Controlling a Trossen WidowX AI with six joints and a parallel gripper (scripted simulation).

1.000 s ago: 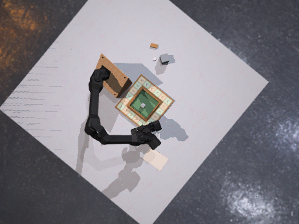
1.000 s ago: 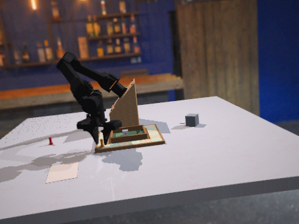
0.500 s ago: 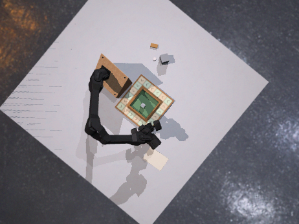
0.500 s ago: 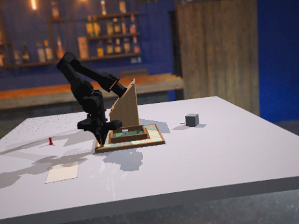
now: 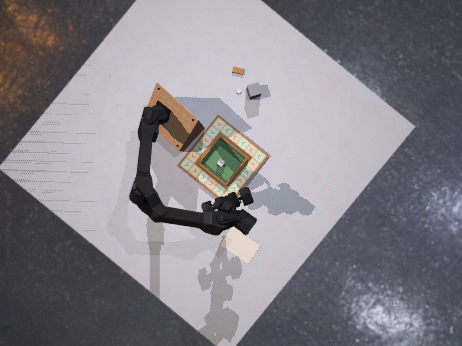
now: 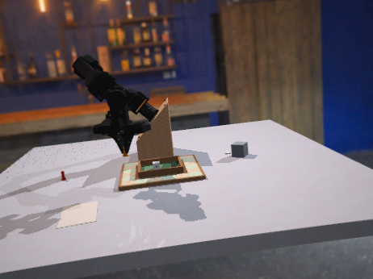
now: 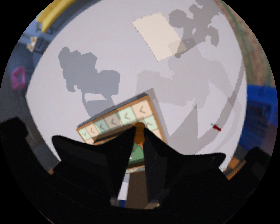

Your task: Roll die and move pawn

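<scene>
Right now my gripper tip is 110 mm past the white die, 100 mm to the right of it and 90 mm above it. From my gripper tip the other things lie so: cream card (180 mm ahead, 140 mm to the right, 110 mm below); then green dice tray (110 mm to the left, 110 mm below, 110 mm behind); then orange pawn (10 mm above).
</scene>
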